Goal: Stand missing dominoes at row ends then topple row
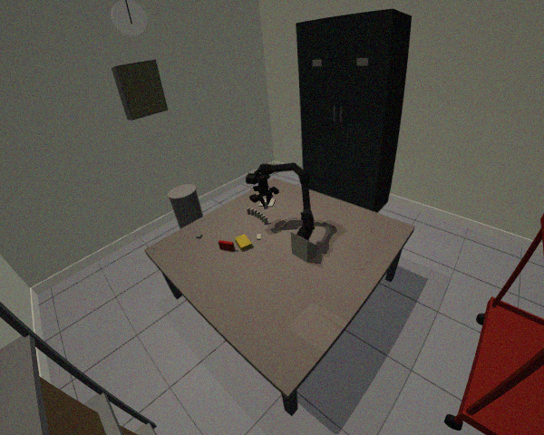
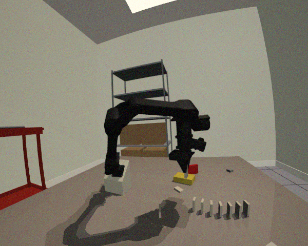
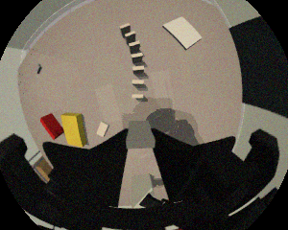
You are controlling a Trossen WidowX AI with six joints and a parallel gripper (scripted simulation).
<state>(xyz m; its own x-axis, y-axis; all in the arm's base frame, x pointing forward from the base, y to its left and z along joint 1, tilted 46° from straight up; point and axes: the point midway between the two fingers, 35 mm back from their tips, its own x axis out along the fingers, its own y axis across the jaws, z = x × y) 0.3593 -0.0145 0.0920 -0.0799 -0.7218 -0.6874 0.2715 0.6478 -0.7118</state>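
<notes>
Now: the yellow block 1 cm behind my gripper tip, 24 cm to the left of it and 15 cm below it. Round my gripper tip: white sheet 22 cm ahead, 22 cm to the right, 16 cm below; then red block 3 cm ahead, 34 cm to the left, 13 cm below.
</notes>
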